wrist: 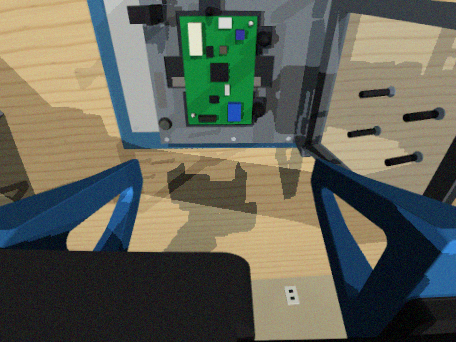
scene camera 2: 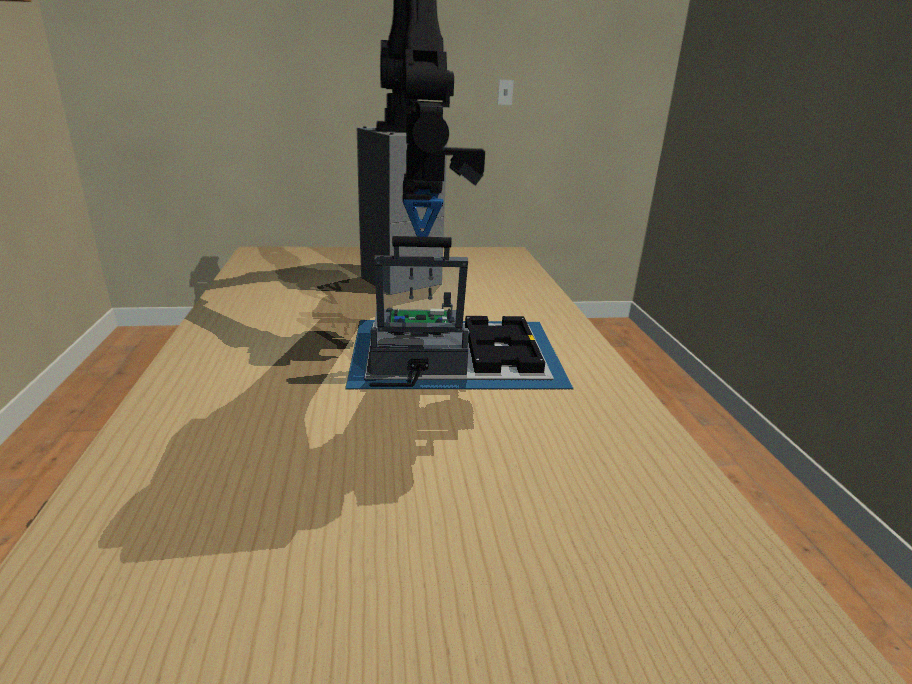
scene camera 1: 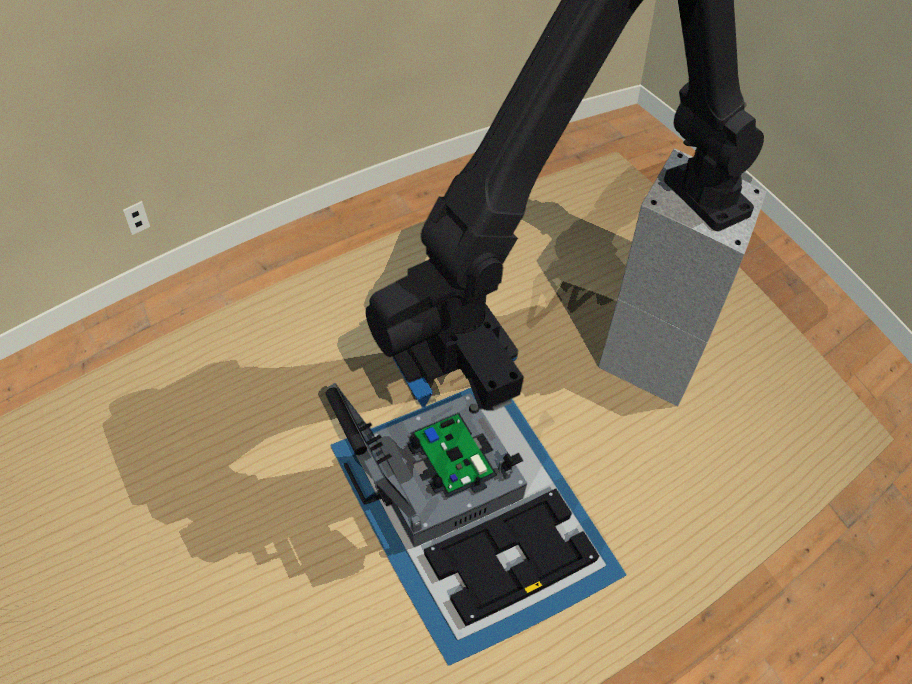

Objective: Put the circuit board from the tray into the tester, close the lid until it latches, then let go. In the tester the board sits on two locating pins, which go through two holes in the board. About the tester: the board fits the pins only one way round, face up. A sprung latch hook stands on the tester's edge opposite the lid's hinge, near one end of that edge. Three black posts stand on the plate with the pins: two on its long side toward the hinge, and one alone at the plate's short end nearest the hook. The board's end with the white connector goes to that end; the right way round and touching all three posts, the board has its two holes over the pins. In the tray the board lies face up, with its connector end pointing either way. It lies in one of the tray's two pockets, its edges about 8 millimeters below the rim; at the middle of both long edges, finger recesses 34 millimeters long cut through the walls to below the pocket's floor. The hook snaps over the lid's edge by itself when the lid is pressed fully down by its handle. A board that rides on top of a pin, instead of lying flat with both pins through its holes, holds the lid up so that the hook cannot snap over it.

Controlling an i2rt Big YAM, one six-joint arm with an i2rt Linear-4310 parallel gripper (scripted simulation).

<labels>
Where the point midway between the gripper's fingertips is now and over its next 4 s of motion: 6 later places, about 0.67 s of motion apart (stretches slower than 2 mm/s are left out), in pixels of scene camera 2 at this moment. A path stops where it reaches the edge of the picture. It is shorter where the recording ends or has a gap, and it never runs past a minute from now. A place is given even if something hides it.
My gripper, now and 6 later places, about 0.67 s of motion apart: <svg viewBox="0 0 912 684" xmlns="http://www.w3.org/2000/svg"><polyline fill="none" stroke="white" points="421,233 421,205 421,203 421,215 422,218 422,224 422,244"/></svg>
</labels>
